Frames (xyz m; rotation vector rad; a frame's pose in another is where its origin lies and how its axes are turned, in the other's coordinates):
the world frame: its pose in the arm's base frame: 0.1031 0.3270 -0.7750 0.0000 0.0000 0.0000
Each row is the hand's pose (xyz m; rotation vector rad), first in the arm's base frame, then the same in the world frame.
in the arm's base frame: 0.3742 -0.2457 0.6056 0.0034 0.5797 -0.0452
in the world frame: 0.2711 -0.5727 1.3806 0.0034 0.5797 -0.0452
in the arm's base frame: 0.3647 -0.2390 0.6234 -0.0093 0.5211 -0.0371
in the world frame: 0.2616 -0.5660 1.3984 -0.0093 0.5211 -0.0371
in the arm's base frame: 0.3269 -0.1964 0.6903 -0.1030 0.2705 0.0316
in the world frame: 0.2238 -0.5234 1.4653 -0.1030 0.2705 0.0316
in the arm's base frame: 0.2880 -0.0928 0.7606 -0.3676 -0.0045 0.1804
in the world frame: 0.1849 -0.4198 1.5356 -0.3676 -0.0045 0.1804
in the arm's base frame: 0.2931 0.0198 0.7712 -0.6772 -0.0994 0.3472
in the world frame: 0.1900 -0.3072 1.5462 -0.6772 -0.0994 0.3472
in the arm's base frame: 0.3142 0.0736 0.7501 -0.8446 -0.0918 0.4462
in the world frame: 0.2111 -0.2534 1.5251 -0.8446 -0.0918 0.4462
